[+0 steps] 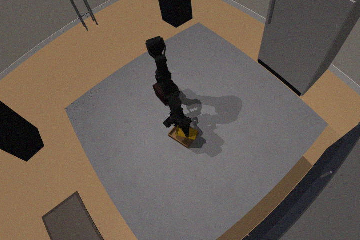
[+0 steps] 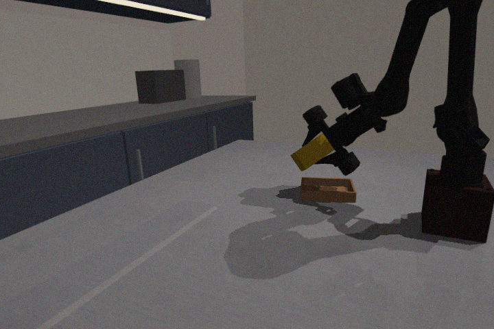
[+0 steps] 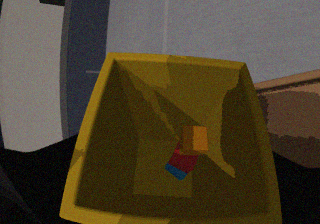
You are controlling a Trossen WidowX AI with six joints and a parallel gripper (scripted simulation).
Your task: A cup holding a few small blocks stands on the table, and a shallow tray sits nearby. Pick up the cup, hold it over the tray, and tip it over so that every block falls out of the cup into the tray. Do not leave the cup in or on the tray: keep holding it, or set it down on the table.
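Now: gripper tip 30 mm to the right of the blue block and 10 mm above it. The rest, counted from my gripper tip: orange block: 10 mm behind, 10 mm to the left, 10 mm below; yellow cup: 30 mm to the left.
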